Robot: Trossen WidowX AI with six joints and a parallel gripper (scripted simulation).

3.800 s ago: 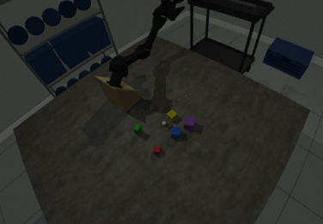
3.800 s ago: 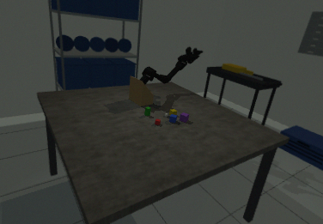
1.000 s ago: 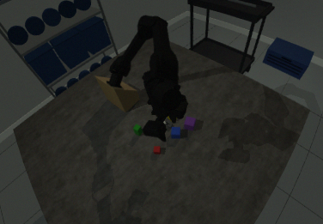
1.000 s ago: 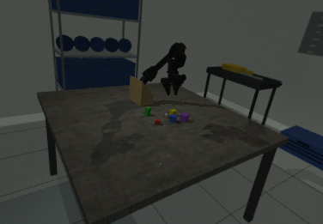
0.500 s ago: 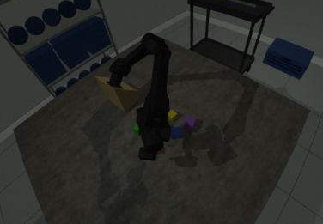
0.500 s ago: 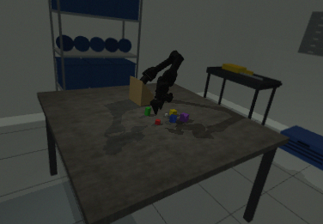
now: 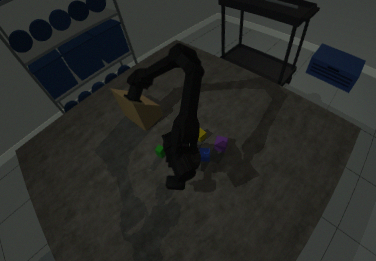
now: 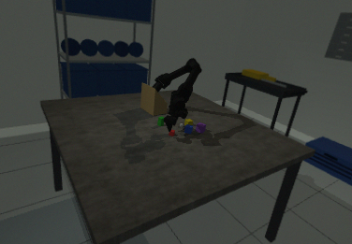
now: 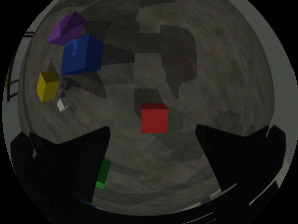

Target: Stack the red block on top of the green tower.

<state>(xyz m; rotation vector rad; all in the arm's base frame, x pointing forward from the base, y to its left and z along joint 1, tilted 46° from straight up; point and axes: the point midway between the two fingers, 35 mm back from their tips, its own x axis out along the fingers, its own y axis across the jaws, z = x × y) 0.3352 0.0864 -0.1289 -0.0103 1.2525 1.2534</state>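
Now: gripper tip 3 cm above the red block. From my gripper tip the other things lie so: yellow block 18 cm to the left, 9 cm behind, 2 cm below; tiny white piece 12 cm to the left, 9 cm behind, 3 cm below; blue block 12 cm to the left, 2 cm below.
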